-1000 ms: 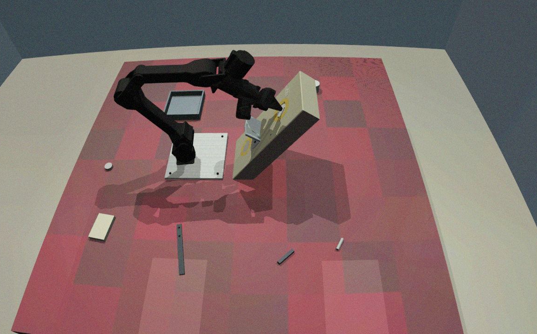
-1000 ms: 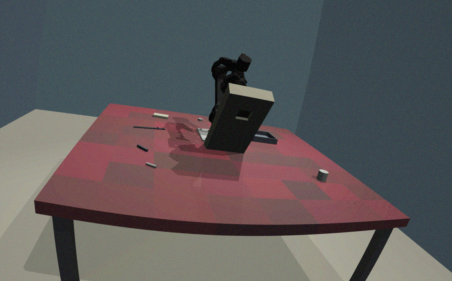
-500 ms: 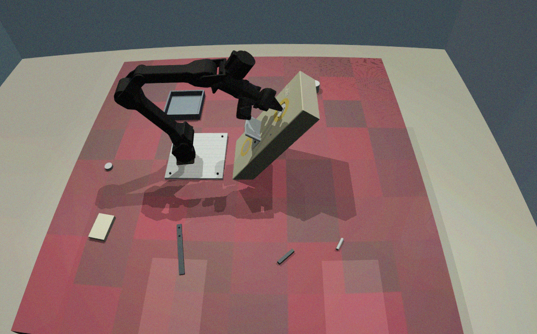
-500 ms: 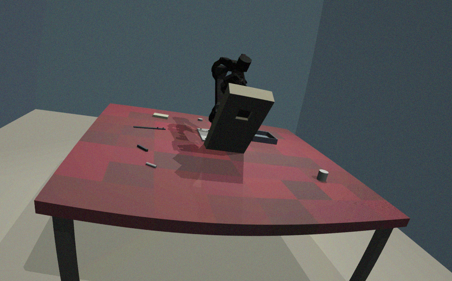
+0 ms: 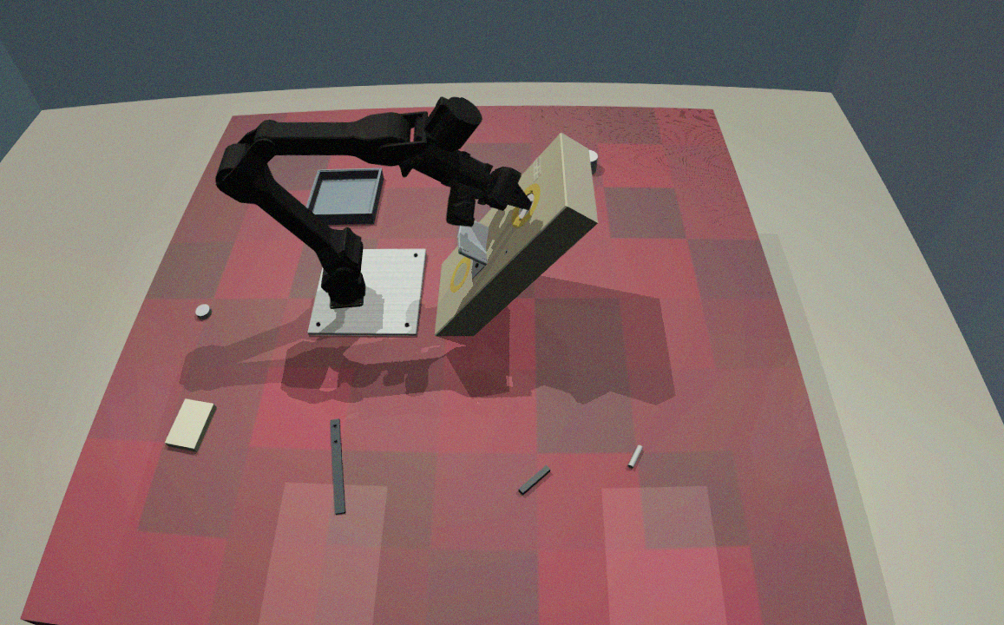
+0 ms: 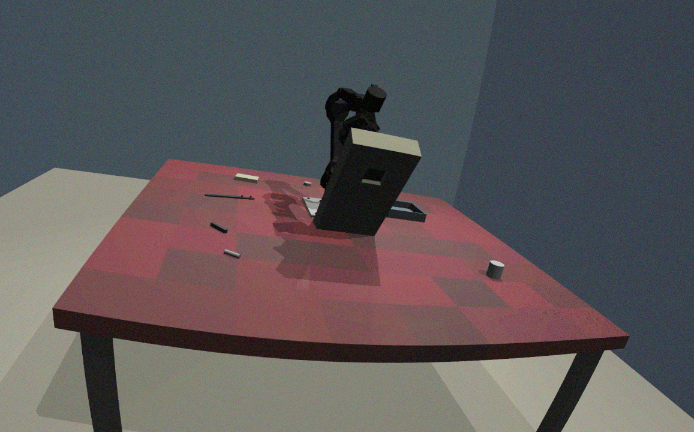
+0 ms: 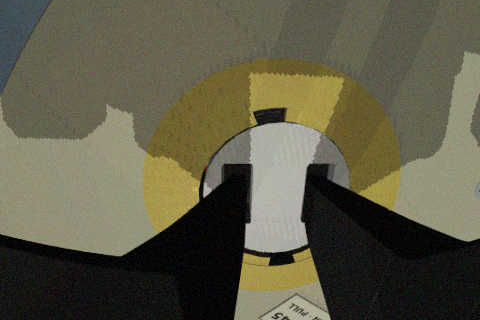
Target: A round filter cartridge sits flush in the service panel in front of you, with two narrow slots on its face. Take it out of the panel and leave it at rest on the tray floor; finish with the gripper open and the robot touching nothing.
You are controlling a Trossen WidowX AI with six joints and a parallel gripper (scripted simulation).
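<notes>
Now: the round filter cartridge 10 mm below my gripper tip and 10 mm ahead of it. Round my gripper tip: beige service panel 80 mm below, 40 mm behind; then short bar 370 mm to the right, 230 mm below, 40 mm behind; then grey shelf 100 mm below, 90 mm behind, 10 mm to the left.
</notes>
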